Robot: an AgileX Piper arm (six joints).
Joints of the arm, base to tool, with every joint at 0 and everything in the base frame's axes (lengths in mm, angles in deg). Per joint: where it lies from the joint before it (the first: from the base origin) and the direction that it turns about. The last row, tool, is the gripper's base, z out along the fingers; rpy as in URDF.
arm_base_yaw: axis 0 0 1 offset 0 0 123
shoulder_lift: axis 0 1 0 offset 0 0 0
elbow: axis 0 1 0 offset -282.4 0 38.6
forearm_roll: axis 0.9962 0 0.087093 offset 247.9 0 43.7
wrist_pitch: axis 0 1 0 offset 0 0 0
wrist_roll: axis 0.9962 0 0.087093 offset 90.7 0 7.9
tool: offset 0 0 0 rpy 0 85.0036 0
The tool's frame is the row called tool.
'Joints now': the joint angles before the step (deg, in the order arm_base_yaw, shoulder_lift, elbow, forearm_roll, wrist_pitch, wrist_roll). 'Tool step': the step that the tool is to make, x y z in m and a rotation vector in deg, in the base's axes. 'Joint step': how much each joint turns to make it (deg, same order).
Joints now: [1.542 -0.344 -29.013 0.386 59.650 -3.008]
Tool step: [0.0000 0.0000 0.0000 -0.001 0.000 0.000]
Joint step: [0.000 0.000 0.000 0.000 0.000 -0.001]
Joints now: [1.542 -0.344 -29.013 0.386 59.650 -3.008]
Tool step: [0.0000 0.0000 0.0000 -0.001 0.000 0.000]
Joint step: [0.000 0.000 0.000 0.000 0.000 -0.001]
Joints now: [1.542 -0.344 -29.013 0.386 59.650 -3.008]
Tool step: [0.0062 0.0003 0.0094 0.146 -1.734 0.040]
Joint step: [-0.007 2.259 -1.026 0.113 -2.970 -0.008]
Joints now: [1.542 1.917 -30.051 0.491 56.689 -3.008]
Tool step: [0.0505 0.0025 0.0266 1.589 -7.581 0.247]
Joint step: [-0.044 12.853 -0.461 1.438 -20.014 -0.071]
